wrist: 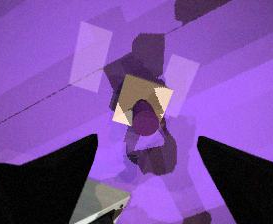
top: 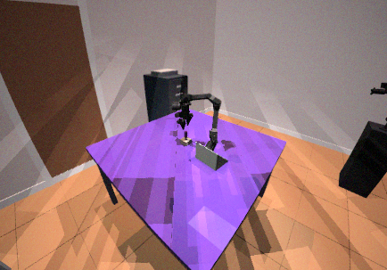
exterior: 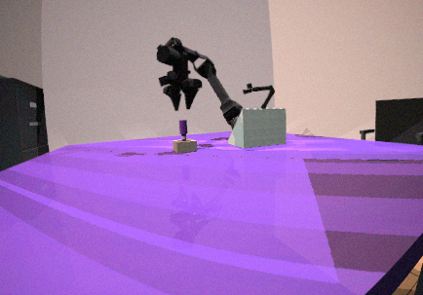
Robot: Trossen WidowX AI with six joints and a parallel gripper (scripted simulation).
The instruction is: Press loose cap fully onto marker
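My gripper tip is 60 mm above the purple cap. From my gripper tip the other things lie so: tan holder block: 130 mm below.
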